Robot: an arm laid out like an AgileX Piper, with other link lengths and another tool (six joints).
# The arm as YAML. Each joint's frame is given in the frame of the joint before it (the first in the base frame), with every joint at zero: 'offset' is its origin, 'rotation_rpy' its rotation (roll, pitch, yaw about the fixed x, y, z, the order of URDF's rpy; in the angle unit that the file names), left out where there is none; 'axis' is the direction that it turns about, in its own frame. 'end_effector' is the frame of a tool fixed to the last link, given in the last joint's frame.
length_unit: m
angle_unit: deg
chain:
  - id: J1
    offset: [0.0, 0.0, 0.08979]
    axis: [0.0, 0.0, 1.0]
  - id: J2
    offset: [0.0, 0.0, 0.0]
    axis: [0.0, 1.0, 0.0]
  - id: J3
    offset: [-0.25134, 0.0, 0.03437]
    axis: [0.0, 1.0, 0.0]
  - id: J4
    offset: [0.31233, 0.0, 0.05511]
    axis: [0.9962, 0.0, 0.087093]
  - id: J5
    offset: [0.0, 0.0, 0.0]
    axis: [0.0, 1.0, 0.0]
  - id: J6
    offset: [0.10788, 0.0, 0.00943]
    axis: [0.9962, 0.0, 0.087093]
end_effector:
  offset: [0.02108, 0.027, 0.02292]
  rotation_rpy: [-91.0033, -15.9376, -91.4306]
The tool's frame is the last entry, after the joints.
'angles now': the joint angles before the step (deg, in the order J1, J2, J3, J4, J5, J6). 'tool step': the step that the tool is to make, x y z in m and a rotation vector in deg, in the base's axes. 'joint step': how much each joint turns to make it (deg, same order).
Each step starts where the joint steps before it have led.
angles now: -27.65 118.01 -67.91 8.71 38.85 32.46
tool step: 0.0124 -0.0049 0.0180 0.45 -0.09 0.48
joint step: 0.01 -0.06 -4.02 0.00 4.26 0.00
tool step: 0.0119 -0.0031 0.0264 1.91 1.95 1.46
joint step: -0.01 0.02 -6.08 0.00 8.82 -0.42
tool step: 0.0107 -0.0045 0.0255 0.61 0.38 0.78
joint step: -0.05 -0.01 -5.23 -0.13 5.93 -0.01
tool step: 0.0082 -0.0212 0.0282 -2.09 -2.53 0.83
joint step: -1.81 0.00 -5.09 -0.69 2.15 -2.07
